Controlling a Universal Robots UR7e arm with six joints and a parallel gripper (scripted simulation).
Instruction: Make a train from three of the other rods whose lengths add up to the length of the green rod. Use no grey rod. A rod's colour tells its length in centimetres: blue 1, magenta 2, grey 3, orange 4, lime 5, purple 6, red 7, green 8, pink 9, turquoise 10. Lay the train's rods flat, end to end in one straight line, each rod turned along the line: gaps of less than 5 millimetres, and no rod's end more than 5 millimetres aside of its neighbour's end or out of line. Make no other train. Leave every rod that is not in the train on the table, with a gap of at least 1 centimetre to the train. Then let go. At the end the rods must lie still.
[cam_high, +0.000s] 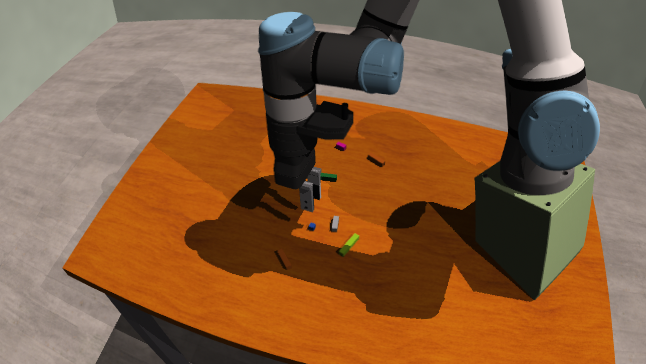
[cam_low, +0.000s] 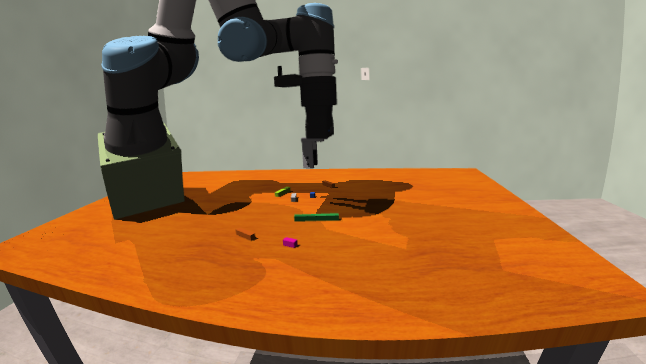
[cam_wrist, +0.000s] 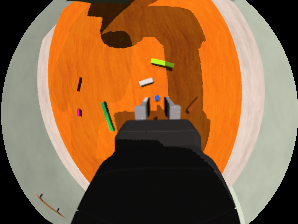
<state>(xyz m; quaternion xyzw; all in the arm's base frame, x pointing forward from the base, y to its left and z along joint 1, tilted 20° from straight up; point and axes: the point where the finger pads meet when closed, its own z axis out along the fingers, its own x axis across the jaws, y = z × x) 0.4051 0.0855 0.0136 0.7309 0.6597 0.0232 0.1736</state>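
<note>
The blue rod lies 8 cm below my hand. Also, from my hand: lime rod (8 cm below, 7 cm behind, 3 cm to the left); then green rod (13 cm to the right, 8 cm below, 3 cm ahead); then grey rod (8 cm below, 4 cm behind, 2 cm to the right).
</note>
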